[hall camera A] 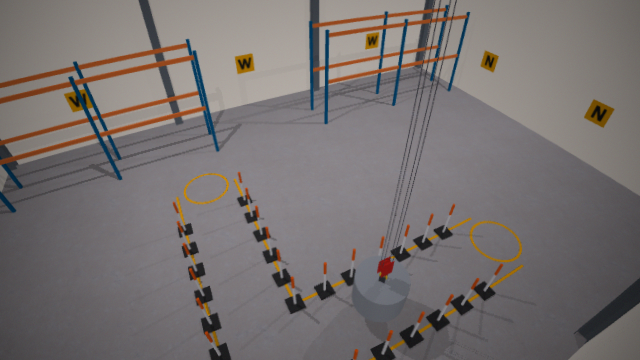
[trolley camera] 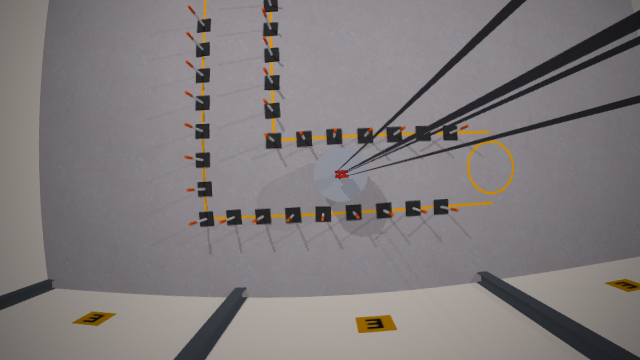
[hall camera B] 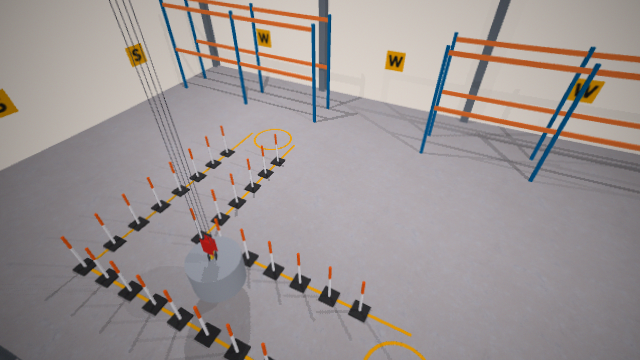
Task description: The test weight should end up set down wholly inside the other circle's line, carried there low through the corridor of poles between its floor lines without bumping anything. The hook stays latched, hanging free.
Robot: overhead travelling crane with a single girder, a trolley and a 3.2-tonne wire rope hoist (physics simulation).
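The test weight (hall camera A: 381, 297) (hall camera B: 215, 281) (trolley camera: 326, 175), a grey cylinder, hangs upright above the floor between two pole rows, with its shadow apart below it. In the trolley view it is between both floor lines (trolley camera: 476, 204), right of the corner. The hook (hall camera A: 383, 278) (hall camera B: 212, 256) (trolley camera: 341, 174) under the red block is shut on the weight; its latch is too small to tell. The other circle (hall camera A: 228, 188) (hall camera B: 254, 140) lies at the far end of the second corridor leg and does not show in the trolley view. The near circle (hall camera A: 521, 244) (hall camera B: 393, 343) (trolley camera: 468, 167) lies behind the weight.
Inner-row poles (hall camera A: 325, 280) (hall camera B: 272, 260) (trolley camera: 334, 136) stand close to the weight on one side. Outer-row poles (hall camera A: 416, 327) (hall camera B: 175, 310) (trolley camera: 323, 214) stand on the other. The corridor bends at a corner pole (hall camera B: 84, 266) (trolley camera: 206, 219). Blue-and-orange racks (hall camera A: 326, 75) (hall camera B: 313, 75) stand by the W wall.
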